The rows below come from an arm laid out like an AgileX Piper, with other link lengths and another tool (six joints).
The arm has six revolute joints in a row. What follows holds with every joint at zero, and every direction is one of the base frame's. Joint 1 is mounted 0.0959 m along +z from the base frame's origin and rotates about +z. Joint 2 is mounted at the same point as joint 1 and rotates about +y. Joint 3 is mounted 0.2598 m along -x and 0.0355 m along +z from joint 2 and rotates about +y. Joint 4 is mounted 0.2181 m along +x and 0.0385 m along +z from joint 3 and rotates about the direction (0.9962, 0, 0.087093). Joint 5 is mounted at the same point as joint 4 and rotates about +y. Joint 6 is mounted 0.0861 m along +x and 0.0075 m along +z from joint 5 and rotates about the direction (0.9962, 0, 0.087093). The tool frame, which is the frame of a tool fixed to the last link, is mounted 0.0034 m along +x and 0.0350 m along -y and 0.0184 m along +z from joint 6; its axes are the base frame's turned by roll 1.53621, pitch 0.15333 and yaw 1.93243 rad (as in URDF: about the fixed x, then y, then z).
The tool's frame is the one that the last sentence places.
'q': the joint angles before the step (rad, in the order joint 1, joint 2, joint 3, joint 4, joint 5, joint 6). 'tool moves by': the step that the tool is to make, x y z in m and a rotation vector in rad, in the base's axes. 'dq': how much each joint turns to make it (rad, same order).
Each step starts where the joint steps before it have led.
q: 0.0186, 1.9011, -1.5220, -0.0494, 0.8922, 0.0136
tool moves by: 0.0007, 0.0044, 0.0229, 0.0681, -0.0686, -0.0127
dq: 0.0000, -0.0298, -0.0533, 0.0714, 0.0131, -0.0056
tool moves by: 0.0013, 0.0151, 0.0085, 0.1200, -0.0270, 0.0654
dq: 0.0067, -0.0138, -0.0250, 0.1669, 0.0176, -0.0993
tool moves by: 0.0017, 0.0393, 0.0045, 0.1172, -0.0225, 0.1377
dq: 0.0664, -0.0024, -0.0163, 0.1688, 0.0138, -0.1104
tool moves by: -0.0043, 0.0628, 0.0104, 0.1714, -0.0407, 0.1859
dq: 0.1170, 0.0000, -0.0272, 0.2242, 0.0067, -0.1220
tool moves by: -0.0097, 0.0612, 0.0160, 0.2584, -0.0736, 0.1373
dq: 0.1115, -0.0005, -0.0081, 0.3239, -0.0593, -0.1608
